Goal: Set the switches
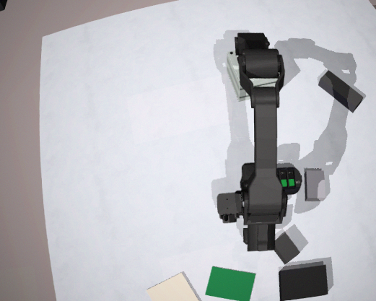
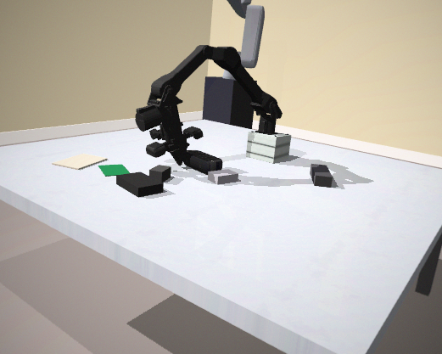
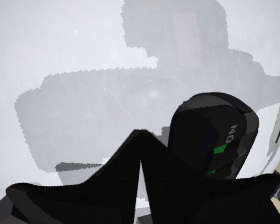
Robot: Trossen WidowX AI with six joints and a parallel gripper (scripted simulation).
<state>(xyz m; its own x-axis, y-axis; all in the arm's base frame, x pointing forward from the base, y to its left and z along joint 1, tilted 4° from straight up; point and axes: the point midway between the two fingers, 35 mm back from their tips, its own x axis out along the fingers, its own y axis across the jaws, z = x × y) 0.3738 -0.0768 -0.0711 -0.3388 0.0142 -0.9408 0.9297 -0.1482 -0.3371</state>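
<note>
My gripper tip is 1 cm past the grey block and 17 cm to the right of it. The rest, counted from my gripper tip: green card 19 cm ahead, 9 cm to the right, 1 cm below; dark flat box 23 cm ahead, 9 cm to the left; small dark cube 13 cm ahead, 6 cm to the left, 1 cm above.
</note>
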